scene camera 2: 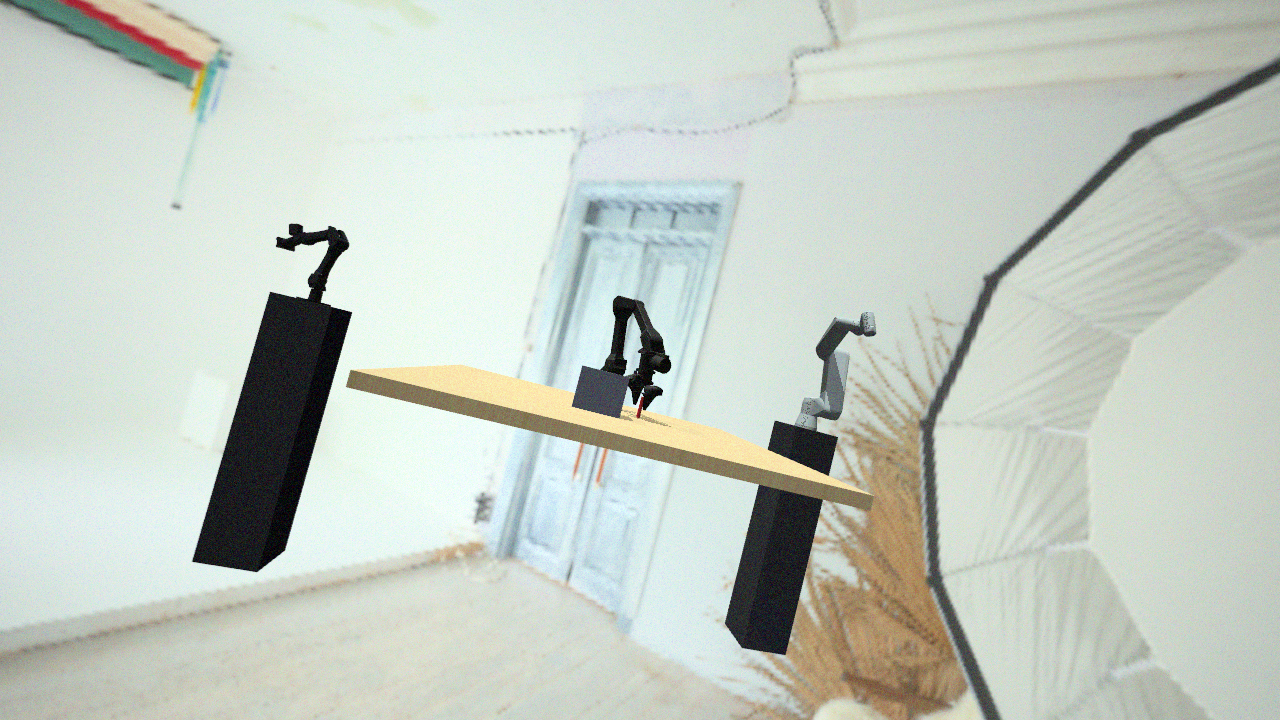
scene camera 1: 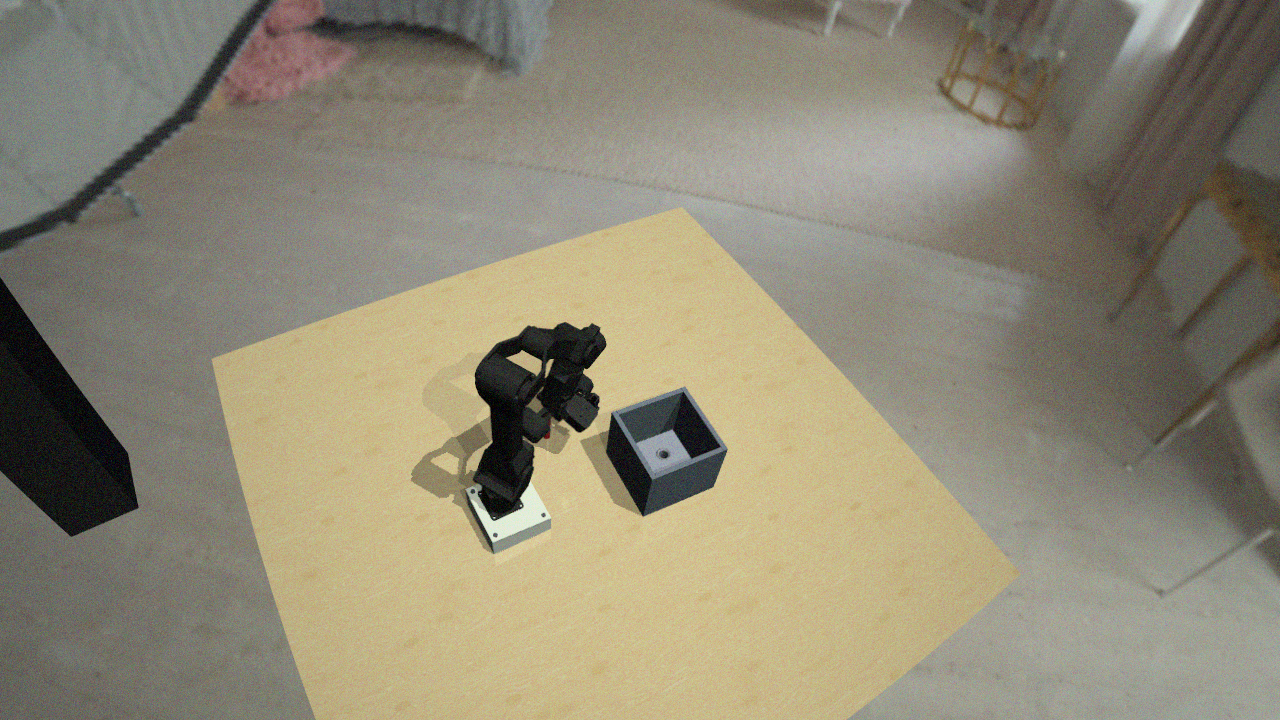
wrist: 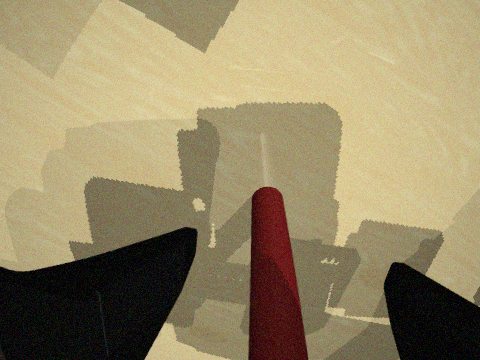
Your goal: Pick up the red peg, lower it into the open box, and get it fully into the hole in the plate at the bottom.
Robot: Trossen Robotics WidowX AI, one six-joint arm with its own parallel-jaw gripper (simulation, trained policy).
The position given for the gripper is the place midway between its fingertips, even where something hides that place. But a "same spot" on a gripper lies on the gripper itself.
gripper: scene camera 2; scene camera 1; wrist 293,259
light grey plate: scene camera 1 663,451; not seen in scene camera 2 (hidden by a dark grey box); not seen in the wrist view (out of frame)
same spot on gripper: (scene camera 1: 578,410) = (scene camera 2: 632,375)
